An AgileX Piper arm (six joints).
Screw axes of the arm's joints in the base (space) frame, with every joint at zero. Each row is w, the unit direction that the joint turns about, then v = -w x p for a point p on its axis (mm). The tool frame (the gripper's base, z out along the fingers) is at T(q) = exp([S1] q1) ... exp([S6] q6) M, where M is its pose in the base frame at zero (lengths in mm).
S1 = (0, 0, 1, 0, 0, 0)
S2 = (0, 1, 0, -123, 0, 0)
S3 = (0, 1, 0, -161.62, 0, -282.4)
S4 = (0.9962, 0, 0.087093, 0, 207.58, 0)
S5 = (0, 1, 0, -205.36, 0, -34.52)
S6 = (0.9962, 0, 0.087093, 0, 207.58, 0)
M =
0.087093 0 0.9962 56.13
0 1 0 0
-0.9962 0 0.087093 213.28
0 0 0 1
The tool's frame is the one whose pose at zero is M.
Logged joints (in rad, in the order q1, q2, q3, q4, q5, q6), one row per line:
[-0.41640, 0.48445, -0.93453, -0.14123, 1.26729, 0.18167]
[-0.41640, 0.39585, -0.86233, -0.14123, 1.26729, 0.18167]
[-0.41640, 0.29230, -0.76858, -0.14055, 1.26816, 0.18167]
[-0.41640, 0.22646, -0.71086, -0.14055, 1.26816, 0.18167]
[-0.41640, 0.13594, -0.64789, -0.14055, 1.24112, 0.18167]
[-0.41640, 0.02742, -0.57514, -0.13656, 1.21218, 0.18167]
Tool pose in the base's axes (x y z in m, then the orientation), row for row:
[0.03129, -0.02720, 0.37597, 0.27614, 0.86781, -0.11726, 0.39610]
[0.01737, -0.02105, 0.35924, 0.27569, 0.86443, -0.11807, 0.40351]
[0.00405, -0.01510, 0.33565, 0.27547, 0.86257, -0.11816, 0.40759]
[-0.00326, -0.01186, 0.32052, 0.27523, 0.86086, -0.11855, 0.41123]
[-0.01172, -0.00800, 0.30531, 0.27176, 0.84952, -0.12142, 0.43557]
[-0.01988, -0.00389, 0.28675, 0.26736, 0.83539, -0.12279, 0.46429]
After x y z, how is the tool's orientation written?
As a quaternion, x y z w.
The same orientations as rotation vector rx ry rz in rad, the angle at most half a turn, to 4 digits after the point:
[0.6998, 2.1993, -0.2972]
[0.6963, 2.1832, -0.2982]
[0.6944, 2.1744, -0.2979]
[0.6927, 2.1665, -0.2983]
[0.6763, 2.1142, -0.3022]
[0.6568, 2.0524, -0.3017]

